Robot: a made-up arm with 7 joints. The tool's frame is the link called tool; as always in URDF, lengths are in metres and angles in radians. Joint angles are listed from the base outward.
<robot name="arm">
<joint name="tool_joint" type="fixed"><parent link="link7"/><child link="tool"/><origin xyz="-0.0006 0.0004 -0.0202" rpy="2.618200 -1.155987 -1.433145"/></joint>
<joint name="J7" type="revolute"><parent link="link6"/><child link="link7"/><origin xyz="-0.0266 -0.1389 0.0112" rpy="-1.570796 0.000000 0.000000"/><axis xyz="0 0 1"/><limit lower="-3.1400" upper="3.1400"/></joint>
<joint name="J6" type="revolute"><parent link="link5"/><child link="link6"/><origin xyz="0.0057 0.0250 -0.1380" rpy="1.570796 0.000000 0.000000"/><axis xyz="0 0 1"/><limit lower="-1.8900" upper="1.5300"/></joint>
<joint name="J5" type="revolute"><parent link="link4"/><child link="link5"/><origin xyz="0.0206 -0.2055 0.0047" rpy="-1.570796 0.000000 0.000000"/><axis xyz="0 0 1"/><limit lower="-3.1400" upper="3.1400"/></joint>
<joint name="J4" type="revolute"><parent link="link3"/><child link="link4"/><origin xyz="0.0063 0.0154 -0.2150" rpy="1.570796 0.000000 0.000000"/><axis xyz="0 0 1"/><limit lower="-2.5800" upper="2.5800"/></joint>
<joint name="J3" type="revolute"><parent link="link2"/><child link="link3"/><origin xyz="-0.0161 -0.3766 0.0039" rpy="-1.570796 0.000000 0.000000"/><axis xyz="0 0 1"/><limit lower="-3.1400" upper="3.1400"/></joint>
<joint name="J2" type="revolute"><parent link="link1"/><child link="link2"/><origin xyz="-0.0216 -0.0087 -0.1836" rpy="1.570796 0.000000 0.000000"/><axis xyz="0 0 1"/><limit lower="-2.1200" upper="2.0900"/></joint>
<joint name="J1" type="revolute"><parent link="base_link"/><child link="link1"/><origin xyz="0.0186 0.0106 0.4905" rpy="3.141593 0.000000 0.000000"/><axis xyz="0 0 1"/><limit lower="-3.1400" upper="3.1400"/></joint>
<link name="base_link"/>
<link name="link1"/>
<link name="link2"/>
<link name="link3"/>
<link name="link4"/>
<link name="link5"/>
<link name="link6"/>
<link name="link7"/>
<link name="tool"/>
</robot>
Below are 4 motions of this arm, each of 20 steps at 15 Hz.
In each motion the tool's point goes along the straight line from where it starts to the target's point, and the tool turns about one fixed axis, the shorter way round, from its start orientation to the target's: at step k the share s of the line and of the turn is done. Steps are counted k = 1, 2, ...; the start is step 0. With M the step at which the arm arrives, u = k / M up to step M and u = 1 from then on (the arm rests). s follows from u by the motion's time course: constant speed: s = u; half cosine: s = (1 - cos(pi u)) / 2; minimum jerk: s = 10 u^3 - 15 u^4 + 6 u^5.
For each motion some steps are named. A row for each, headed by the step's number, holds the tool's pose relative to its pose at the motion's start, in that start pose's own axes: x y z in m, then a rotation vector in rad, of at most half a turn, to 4 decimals.
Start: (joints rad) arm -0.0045 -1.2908 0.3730 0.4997 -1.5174 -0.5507 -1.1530
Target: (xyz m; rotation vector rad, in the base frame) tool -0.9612 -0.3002 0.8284 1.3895 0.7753 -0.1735
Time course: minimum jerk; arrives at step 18
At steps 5, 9, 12, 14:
5: 0.0162 -0.0219 0.0340 -0.0836 -0.0127 0.0299
9: 0.0599 -0.0811 0.1259 -0.3099 -0.0469 0.1108
12: 0.0947 -0.1282 0.1990 -0.4897 -0.0741 0.1750
14: 0.1107 -0.1499 0.2326 -0.5725 -0.0867 0.2046

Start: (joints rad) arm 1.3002 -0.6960 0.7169 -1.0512 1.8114 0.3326 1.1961
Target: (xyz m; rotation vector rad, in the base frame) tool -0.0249 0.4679 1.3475 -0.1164 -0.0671 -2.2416
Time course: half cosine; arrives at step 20
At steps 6, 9, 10, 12, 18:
6: 0.0890 0.0496 -0.0213 -0.3118 -0.0411 -0.0302
9: 0.1820 0.1015 -0.0436 -0.6381 -0.0841 -0.0617
10: 0.2158 0.1203 -0.0517 -0.7564 -0.0997 -0.0732
12: 0.2825 0.1575 -0.0676 -0.9901 -0.1305 -0.0958
18: 0.4210 0.2348 -0.1008 -1.4758 -0.1945 -0.1428

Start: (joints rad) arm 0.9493 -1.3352 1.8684 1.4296 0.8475 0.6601 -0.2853
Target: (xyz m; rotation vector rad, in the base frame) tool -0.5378 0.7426 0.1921 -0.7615 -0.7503 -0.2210
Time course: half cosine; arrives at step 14
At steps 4, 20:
4: -0.0383 0.0023 -0.1109 -0.3098 0.0631 -0.0089
20: -0.2036 0.0122 -0.5891 -1.6456 0.3351 -0.0474

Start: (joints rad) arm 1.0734 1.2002 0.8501 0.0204 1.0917 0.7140 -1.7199
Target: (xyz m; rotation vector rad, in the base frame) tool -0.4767 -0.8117 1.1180 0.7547 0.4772 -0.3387
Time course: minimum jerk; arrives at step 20
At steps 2, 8, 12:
2: -0.0042 0.0024 -0.0056 0.0031 -0.0046 -0.0055
8: -0.1566 0.0875 -0.2090 0.1159 -0.1688 -0.2046
12: -0.3368 0.1882 -0.4495 0.2492 -0.3629 -0.4399

